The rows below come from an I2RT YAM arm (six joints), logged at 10 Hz.
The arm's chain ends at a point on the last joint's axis. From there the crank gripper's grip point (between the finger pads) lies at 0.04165 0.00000 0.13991 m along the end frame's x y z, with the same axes.
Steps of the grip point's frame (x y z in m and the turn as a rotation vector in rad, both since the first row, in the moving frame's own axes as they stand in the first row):
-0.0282, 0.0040, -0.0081, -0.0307, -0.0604, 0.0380
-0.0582, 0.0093, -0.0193, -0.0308, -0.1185, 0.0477
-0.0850, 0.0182, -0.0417, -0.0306, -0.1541, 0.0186
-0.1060, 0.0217, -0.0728, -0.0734, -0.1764, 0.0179
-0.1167, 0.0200, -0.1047, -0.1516, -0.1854, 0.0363
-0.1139, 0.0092, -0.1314, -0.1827, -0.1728, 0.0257
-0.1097, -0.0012, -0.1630, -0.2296, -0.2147, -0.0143
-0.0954, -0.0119, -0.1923, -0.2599, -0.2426, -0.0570
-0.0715, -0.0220, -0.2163, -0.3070, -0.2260, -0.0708
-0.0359, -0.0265, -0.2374, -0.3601, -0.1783, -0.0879
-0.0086, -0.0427, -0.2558, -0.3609, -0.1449, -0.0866
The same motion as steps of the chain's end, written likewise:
-0.0196, -0.0018, -0.0103, -0.0307, -0.0604, 0.0380
-0.0412, 0.0033, -0.0231, -0.0308, -0.1185, 0.0477
-0.0630, 0.0133, -0.0464, -0.0306, -0.1541, 0.0186
-0.0807, 0.0107, -0.0775, -0.0734, -0.1764, 0.0179
-0.0899, -0.0026, -0.1082, -0.1516, -0.1854, 0.0363
-0.0890, -0.0175, -0.1340, -0.1827, -0.1728, 0.0257
-0.0794, -0.0334, -0.1650, -0.2296, -0.2147, -0.0143
-0.0619, -0.0474, -0.1937, -0.2599, -0.2426, -0.0570
-0.0410, -0.0635, -0.2159, -0.3070, -0.2260, -0.0708
-0.0130, -0.0743, -0.2341, -0.3601, -0.1783, -0.0879
0.0096, -0.0903, -0.2519, -0.3609, -0.1449, -0.0866

